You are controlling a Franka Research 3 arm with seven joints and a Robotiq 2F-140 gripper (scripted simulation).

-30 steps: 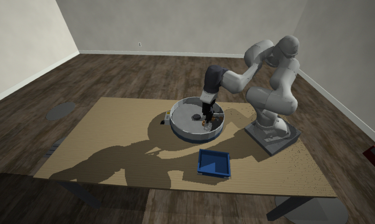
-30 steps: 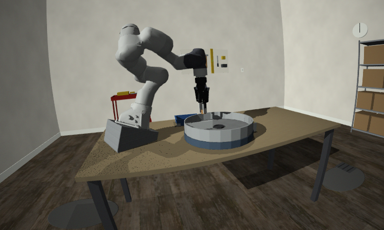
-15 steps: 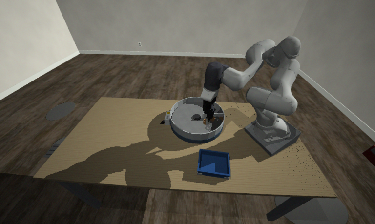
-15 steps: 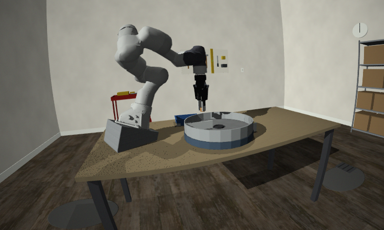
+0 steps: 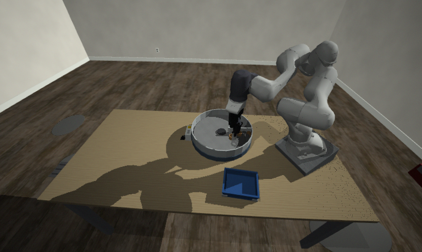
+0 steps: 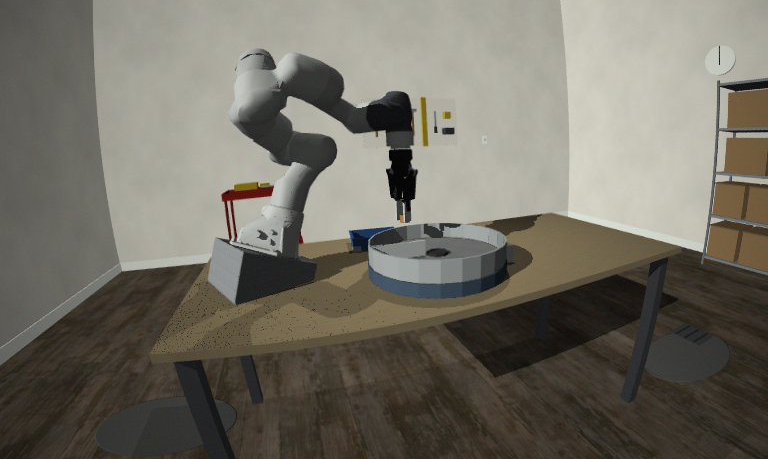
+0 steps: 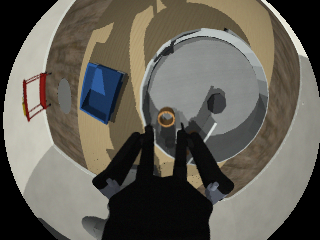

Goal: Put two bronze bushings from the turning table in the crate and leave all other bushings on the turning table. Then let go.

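My gripper is now 230 mm to the right of the blue crate, 150 mm above it and 70 mm past it. From my hand the other things lie so: round grey turning table: 120 mm to the right, 120 mm below, 80 mm ahead.
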